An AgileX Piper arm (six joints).
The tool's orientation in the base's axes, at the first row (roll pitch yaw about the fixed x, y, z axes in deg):
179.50 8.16 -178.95
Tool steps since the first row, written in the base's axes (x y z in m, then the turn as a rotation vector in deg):
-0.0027 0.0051 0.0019 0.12 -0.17 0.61
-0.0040 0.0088 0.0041 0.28 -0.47 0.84
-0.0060 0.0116 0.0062 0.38 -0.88 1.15
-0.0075 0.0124 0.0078 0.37 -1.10 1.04
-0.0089 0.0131 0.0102 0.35 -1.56 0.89
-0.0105 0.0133 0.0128 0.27 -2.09 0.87
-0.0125 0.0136 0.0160 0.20 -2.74 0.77
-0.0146 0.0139 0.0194 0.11 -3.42 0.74
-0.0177 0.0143 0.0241 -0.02 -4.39 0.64
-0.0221 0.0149 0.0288 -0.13 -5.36 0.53
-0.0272 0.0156 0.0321 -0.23 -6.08 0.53
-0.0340 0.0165 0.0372 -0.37 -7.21 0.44
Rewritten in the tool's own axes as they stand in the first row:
0.0023 0.0052 -0.0022 -0.20 -0.17 -0.59
0.0032 0.0089 -0.0045 -0.39 -0.47 -0.80
0.0048 0.0118 -0.0069 -0.52 -0.88 -1.09
0.0061 0.0126 -0.0086 -0.49 -1.10 -0.99
0.0071 0.0134 -0.0112 -0.44 -1.56 -0.85
0.0083 0.0136 -0.0140 -0.35 -2.09 -0.85
0.0099 0.0140 -0.0175 -0.26 -2.74 -0.76
0.0114 0.0144 -0.0211 -0.15 -3.41 -0.76
0.0138 0.0149 -0.0262 0.01 -4.38 -0.69
0.0175 0.0156 -0.0315 0.15 -5.35 -0.60
0.0221 0.0164 -0.0355 0.26 -6.07 -0.63
0.0281 0.0175 -0.0415 0.43 -7.20 -0.57

